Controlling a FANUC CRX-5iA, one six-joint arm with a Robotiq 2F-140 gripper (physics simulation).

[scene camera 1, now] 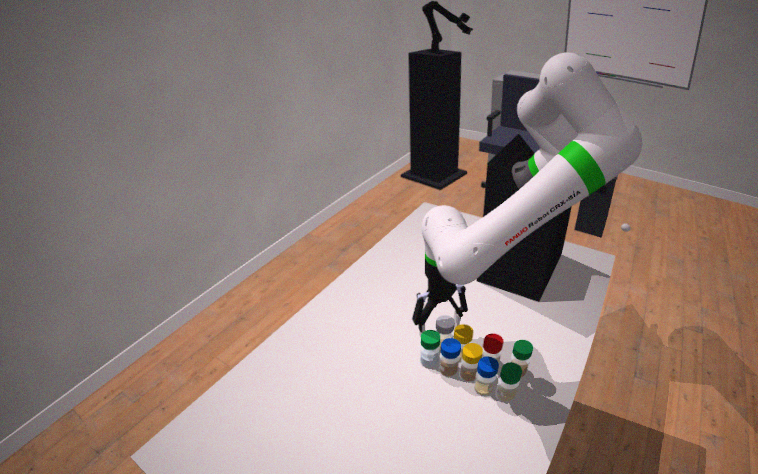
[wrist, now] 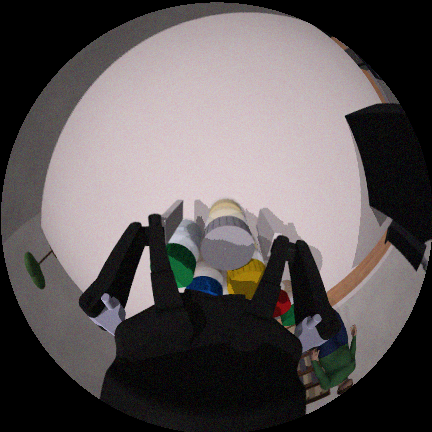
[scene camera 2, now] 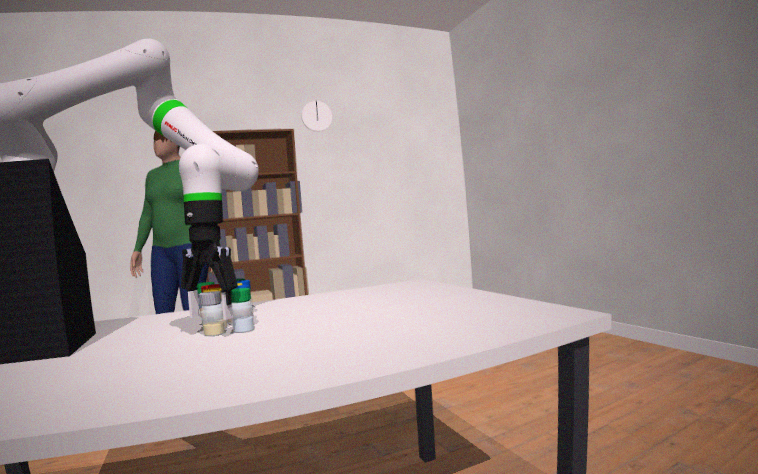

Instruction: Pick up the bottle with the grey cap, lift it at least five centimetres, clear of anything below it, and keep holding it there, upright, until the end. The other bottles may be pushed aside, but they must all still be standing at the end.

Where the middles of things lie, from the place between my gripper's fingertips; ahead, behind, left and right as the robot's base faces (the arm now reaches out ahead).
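My hand is 1 cm below the grey-capped bottle (scene camera 2: 213, 324) and 2 cm to the right of it. Counting from my hand, the yellow-capped bottle (wrist: 243, 280) is 1 cm above and 8 cm to the left, while the blue-capped bottle (scene camera 1: 487, 369) sits 1 cm above, 20 cm to the left and 6 cm ahead.
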